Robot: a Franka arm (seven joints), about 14 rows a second.
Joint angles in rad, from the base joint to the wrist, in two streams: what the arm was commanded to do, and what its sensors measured. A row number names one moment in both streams.
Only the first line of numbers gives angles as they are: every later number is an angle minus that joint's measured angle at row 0.
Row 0, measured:
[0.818, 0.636, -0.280, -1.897, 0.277, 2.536, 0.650]
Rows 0 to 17, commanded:
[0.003, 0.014, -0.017, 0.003, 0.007, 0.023, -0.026]
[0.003, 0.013, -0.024, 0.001, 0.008, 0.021, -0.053]
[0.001, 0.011, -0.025, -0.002, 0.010, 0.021, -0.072]
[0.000, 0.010, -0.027, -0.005, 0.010, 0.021, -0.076]
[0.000, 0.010, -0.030, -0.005, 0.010, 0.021, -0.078]
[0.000, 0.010, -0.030, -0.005, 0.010, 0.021, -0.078]
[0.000, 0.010, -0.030, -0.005, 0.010, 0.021, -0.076]
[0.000, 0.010, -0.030, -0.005, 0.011, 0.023, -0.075]
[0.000, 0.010, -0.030, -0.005, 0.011, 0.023, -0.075]
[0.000, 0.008, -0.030, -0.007, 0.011, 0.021, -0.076]
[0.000, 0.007, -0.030, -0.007, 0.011, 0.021, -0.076]
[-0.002, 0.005, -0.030, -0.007, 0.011, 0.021, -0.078]
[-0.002, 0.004, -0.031, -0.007, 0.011, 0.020, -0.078]
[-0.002, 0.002, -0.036, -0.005, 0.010, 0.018, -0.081]
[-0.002, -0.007, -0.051, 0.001, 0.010, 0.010, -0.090]
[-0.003, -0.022, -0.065, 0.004, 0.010, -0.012, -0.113]
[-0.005, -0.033, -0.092, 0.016, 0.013, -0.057, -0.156]
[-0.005, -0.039, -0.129, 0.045, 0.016, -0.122, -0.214]
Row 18, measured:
[-0.003, -0.006, -0.076, 0.013, 0.000, -0.023, -0.117]
